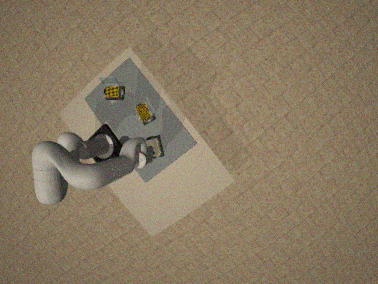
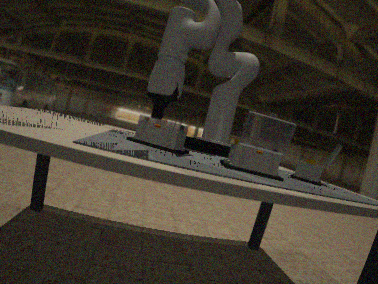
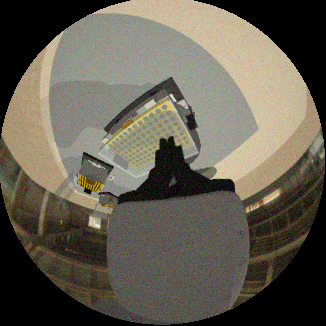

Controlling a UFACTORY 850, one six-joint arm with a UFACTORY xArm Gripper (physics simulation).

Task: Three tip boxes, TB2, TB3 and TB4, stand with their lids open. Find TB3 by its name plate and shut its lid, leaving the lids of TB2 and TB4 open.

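The nearest tip box has its clear lid down over the yellow rack; whether it is fully seated I cannot tell. My gripper is shut and empty, pointing down with its tips at or just above this lid. The middle tip box has its clear lid upright and open. The far tip box has its lid tilted back, open. The name plates are too blurred to read; I cannot tell which box is TB3.
The boxes stand on a grey mat on a pale table. The arm's black base plate is beside the mat. The upright middle lid and tilted far lid rise above their boxes.
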